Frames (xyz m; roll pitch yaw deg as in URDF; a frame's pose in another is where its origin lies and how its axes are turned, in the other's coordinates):
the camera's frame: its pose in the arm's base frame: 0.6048 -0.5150 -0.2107 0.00 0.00 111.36
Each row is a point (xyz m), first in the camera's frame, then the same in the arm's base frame.
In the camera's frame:
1: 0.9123 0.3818 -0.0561
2: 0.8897 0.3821 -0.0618
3: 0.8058 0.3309 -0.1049
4: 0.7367 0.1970 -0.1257
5: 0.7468 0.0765 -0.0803
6: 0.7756 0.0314 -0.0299
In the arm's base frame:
1: -0.0831 0.1956 -0.2668
2: -0.0751 0.1744 -0.2725
3: 0.0031 0.1149 -0.3156
4: 0.1530 0.0993 -0.3364
5: 0.2616 0.1526 -0.2910
6: 0.2931 0.1959 -0.2406

